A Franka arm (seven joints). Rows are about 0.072 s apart.
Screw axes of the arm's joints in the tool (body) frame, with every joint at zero. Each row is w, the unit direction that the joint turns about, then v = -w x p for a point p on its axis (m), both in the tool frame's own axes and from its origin. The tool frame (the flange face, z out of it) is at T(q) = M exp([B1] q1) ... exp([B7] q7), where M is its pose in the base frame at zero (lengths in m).
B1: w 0 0 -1 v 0.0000 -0.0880 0.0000
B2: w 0 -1 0 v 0.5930 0.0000 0.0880
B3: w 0 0 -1 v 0.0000 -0.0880 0.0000
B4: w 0 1 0 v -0.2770 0.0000 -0.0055
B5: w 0 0 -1 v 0.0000 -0.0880 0.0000
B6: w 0 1 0 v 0.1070 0.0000 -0.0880
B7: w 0 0 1 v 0.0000 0.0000 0.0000
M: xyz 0.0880 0.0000 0.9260 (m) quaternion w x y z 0 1 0 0
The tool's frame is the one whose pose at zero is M.
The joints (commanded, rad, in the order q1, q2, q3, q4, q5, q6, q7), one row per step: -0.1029, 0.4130, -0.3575, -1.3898, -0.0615, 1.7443, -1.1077; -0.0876, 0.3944, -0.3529, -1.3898, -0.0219, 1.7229, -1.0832; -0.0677, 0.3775, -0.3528, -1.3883, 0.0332, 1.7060, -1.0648; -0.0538, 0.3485, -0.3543, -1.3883, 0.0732, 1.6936, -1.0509; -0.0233, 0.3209, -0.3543, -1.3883, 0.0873, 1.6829, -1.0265; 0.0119, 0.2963, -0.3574, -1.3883, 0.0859, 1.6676, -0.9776; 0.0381, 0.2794, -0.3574, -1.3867, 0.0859, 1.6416, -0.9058
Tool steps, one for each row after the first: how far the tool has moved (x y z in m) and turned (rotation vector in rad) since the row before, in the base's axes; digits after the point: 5 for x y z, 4 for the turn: 0.00130, 0.01600, 0.00915, 0.0409, -0.0199, -0.0161; 0.00248, 0.01790, 0.00943, 0.0525, -0.0273, -0.0101; -0.00212, 0.01211, 0.01715, 0.0380, -0.0341, -0.0086; 0.00048, 0.02077, 0.01635, 0.0152, -0.0236, 0.0039; -0.00063, 0.02063, 0.01411, 0.0025, -0.0106, -0.0168; -0.00179, 0.01702, 0.00886, 0.0077, 0.0053, -0.0458
